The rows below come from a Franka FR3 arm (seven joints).
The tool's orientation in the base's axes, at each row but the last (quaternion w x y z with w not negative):
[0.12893, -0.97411, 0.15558, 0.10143]
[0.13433, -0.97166, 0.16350, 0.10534]
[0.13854, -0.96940, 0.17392, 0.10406]
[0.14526, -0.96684, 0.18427, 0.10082]
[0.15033, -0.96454, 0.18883, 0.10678]
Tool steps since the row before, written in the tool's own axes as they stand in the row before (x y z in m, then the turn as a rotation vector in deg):
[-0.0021, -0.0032, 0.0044, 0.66, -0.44, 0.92]
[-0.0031, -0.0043, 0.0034, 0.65, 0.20, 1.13]
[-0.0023, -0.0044, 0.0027, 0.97, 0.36, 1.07]
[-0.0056, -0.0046, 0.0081, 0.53, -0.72, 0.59]
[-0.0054, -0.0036, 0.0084, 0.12, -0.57, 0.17]
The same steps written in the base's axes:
[-0.0016, 0.0048, -0.0030, 0.61, 0.48, -0.93]
[-0.0019, 0.0058, -0.0015, 0.35, -0.04, -1.27]
[-0.0009, 0.0055, -0.0009, 0.59, -0.30, -1.33]
[-0.0045, 0.0085, -0.0051, 0.68, 0.66, -0.51]
[-0.0047, 0.0077, -0.0055, 0.31, 0.52, -0.05]

